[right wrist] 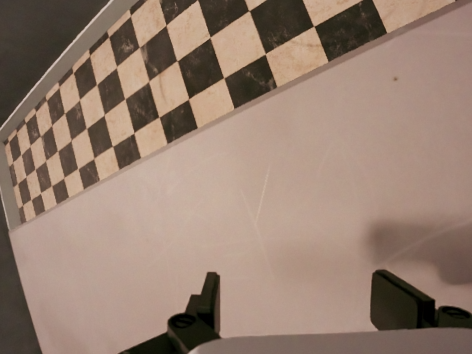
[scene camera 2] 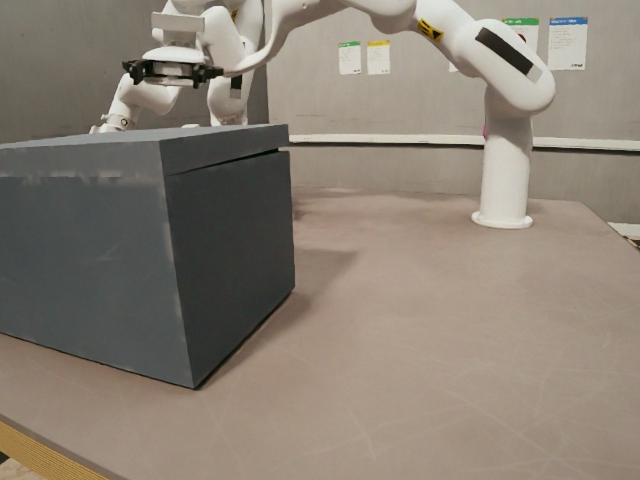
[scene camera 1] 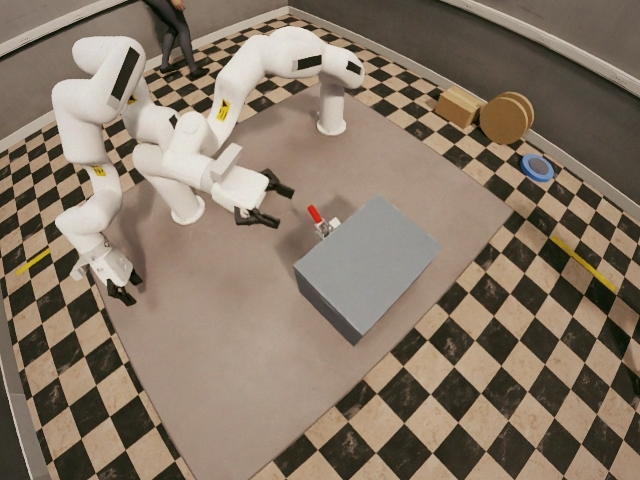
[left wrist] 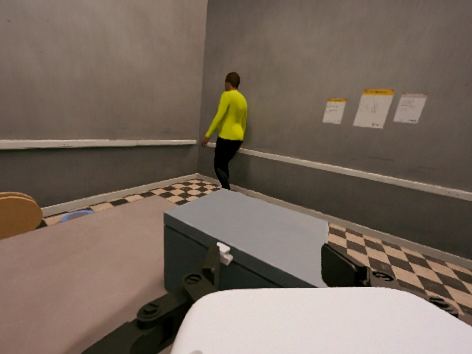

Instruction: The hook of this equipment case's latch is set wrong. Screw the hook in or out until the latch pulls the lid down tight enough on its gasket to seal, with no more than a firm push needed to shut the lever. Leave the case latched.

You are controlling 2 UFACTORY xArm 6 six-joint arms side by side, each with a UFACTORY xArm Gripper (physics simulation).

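Where they show: left gripper, fingertip midpoint: (scene camera 2: 165,77) (scene camera 1: 286,209) (left wrist: 270,261); right gripper, fingertip midpoint: (right wrist: 296,297) (scene camera 1: 135,293); left arm's base, link origin: (scene camera 2: 501,221) (scene camera 1: 331,126); right arm's base, link origin: (scene camera 1: 188,210).
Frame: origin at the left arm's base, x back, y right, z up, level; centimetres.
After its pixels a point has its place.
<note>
The blue-grey equipment case (scene camera 1: 367,263) {x -63.4, y 37.5, z 20.8 cm} (scene camera 2: 227,279) {x -64.7, y 20.0, z 7.9 cm} (left wrist: 250,225) {x -59.4, y 36.9, z 20.9 cm} stands with its lid on. A dark wedge-shaped gap shows under the lid (scene camera 2: 227,149) {x -62.9, y 20.2, z 19.2 cm} in scene camera 2. The latch's red lever (scene camera 1: 314,213) {x -43.2, y 38.4, z 17.7 cm} sticks outward from the metal latch (scene camera 1: 323,228) {x -45.0, y 36.8, z 10.8 cm} on the case's side. The white catch (scene camera 1: 335,222) {x -50.4, y 37.0, z 21.2 cm} (left wrist: 224,253) {x -49.8, y 38.4, z 21.1 cm} is on the lid's edge; a left finger hides the latch below it in the left wrist view. My left gripper (scene camera 1: 285,209) {x -44.8, y 46.8, z 28.8 cm} (scene camera 2: 166,74) {x -44.8, y 46.8, z 28.8 cm} (left wrist: 270,261) {x -44.8, y 46.8, z 28.8 cm} is open, apart from the lever and higher than the lid. My right gripper (scene camera 1: 135,291) {x -28.3, y 93.4, z 6.7 cm} (right wrist: 296,297) {x -28.3, y 93.4, z 6.7 cm} is open, far from the case.
The grey-brown table (scene camera 1: 232,320) {x -49.4, y 72.7, z 0.0 cm} (scene camera 2: 413,320) {x -50.8, y 6.4, z 0.0 cm} (left wrist: 75,270) {x -37.1, y 1.7, z 0.0 cm} (right wrist: 280,200) {x -30.4, y 98.2, z 0.0 cm} carries both arm bases. The left arm reaches across near the right arm's base. Cardboard boxes (scene camera 1: 457,106), round brown discs (scene camera 1: 503,120) and a blue ring (scene camera 1: 527,172) are on the floor beyond the table.
</note>
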